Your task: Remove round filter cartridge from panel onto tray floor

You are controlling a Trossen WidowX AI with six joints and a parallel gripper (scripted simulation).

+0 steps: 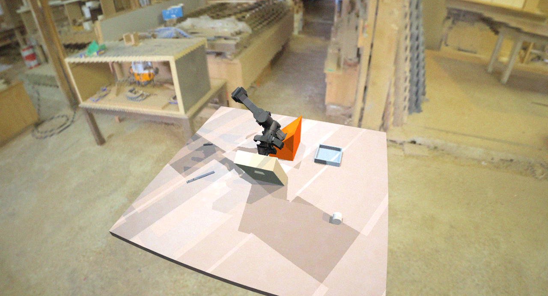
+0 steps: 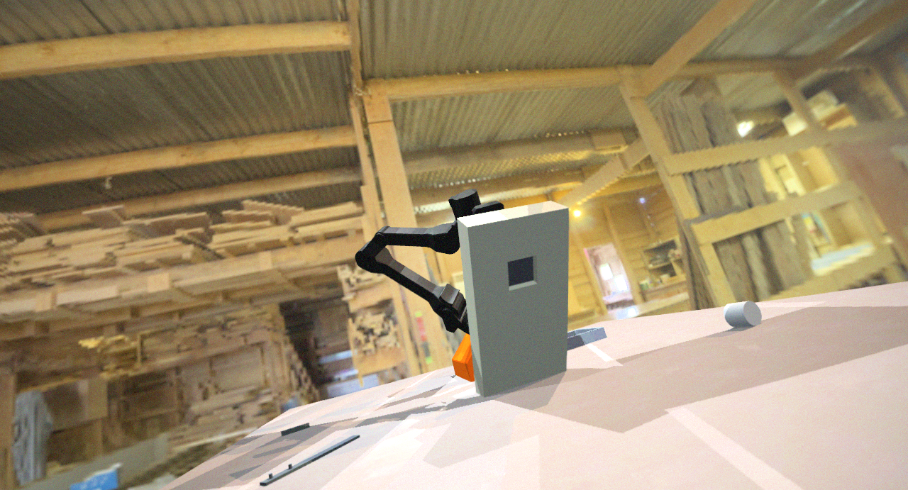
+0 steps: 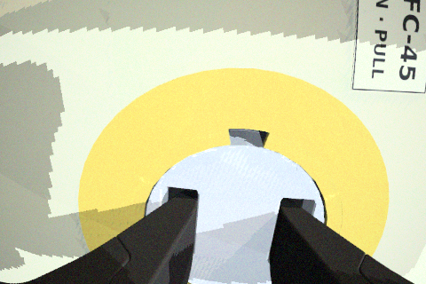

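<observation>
The round filter cartridge lies 1 cm below my gripper tip and 1 cm ahead of it. Also, from my gripper tip: grey tray 41 cm behind, 29 cm to the left, 22 cm below; cream service panel 8 cm below, 4 cm behind; short grey piece 49 cm to the right, 31 cm behind, 22 cm below.
</observation>
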